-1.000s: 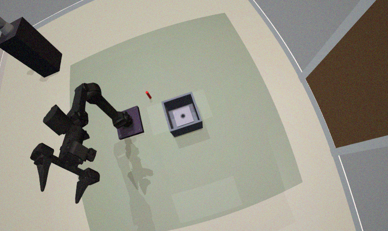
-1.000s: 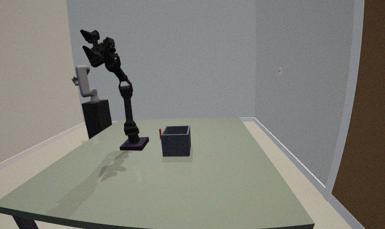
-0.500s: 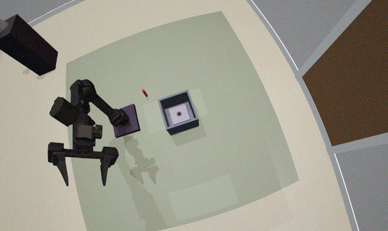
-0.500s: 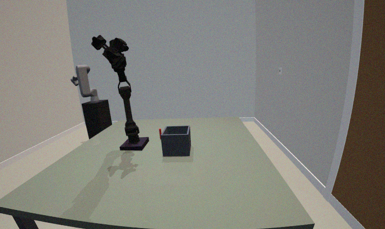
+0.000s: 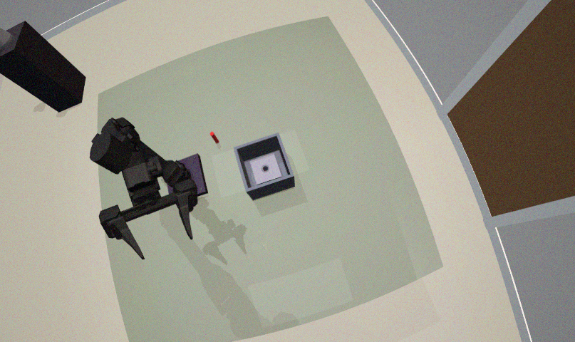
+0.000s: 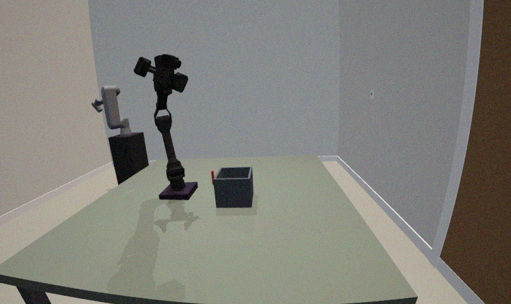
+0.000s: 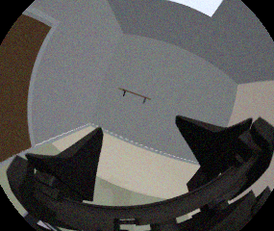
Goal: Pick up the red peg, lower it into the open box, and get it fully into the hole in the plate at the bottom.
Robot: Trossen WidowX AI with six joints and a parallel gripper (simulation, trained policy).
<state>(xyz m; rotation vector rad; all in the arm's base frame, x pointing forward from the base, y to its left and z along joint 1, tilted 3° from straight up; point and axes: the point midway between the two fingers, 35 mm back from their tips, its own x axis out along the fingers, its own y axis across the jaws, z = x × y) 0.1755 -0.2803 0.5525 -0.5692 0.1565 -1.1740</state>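
Right now the red peg is 10 mm behind my gripper tip, 440 mm to the left of it and 550 mm below it.
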